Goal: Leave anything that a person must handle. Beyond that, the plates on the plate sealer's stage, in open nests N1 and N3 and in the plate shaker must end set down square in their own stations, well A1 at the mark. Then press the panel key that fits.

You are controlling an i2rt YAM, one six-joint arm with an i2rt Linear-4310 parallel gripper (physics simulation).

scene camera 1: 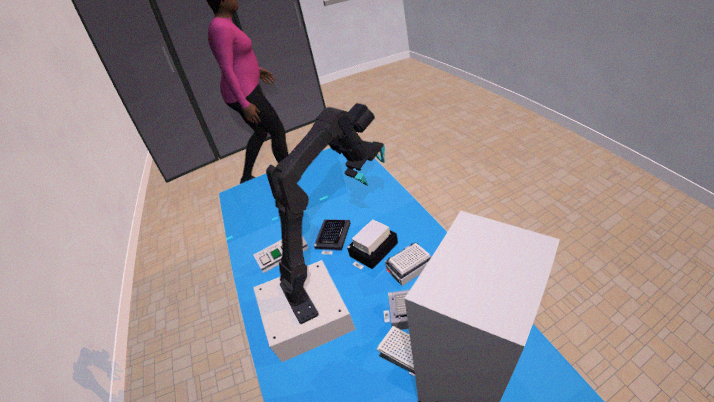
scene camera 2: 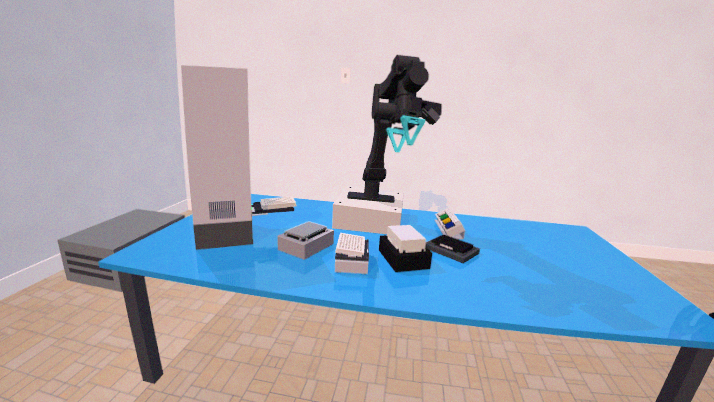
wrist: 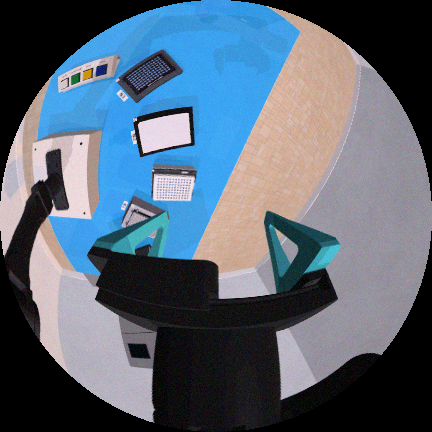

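My gripper is open and empty, high above the table. A dark plate lies in the dark nest tagged N3. A plain white-topped block sits on a black nest. A white well plate sits on a light station beside it. A grey station holds a plate, partly hidden by my finger in the wrist view. Another white plate lies on a dark base. A1 marks are too small to read.
The key panel has white, green, yellow and blue keys. A tall cabinet stands on the table and hides parts of stations in scene camera 1. A person stands at the table's far end.
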